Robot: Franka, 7 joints.
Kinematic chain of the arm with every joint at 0, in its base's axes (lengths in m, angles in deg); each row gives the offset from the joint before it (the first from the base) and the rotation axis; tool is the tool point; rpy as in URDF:
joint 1: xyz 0 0 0.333 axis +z
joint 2: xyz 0 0 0 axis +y
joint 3: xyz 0 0 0.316 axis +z
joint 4: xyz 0.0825 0 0 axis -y
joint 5: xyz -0.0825 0 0.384 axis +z
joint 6: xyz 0 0 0 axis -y
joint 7: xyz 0.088 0 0 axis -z
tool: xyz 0 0 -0.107 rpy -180 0 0
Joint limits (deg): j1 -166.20..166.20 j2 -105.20..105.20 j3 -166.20..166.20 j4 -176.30..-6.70 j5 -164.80..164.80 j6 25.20..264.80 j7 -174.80..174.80
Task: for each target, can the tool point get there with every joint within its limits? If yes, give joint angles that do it. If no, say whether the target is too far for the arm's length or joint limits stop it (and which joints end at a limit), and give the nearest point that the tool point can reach.
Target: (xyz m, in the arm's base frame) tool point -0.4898 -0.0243 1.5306
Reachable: no: too far | nearest point -0.3247 -0.0161 1.1269 | short by 0.436 m
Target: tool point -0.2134 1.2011 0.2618
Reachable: no: too far | nearest point -0.1498 0.8432 0.2830 | short by 0.364 m
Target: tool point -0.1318 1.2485 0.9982
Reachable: no: too far | nearest point -0.0796 0.7539 0.7347 | short by 0.563 m
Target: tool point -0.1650 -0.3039 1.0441
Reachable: yes | joints -88.46 4.99 -25.87 -24.22 -28.11 86.88 -53.77
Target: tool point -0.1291 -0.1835 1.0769
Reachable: yes | joints 118.99 -47.59 30.06 -76.60 -134.95 97.19 123.61
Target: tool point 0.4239 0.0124 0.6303
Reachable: yes | joints -135.51 39.80 140.90 -139.83 -36.76 175.15 -64.80
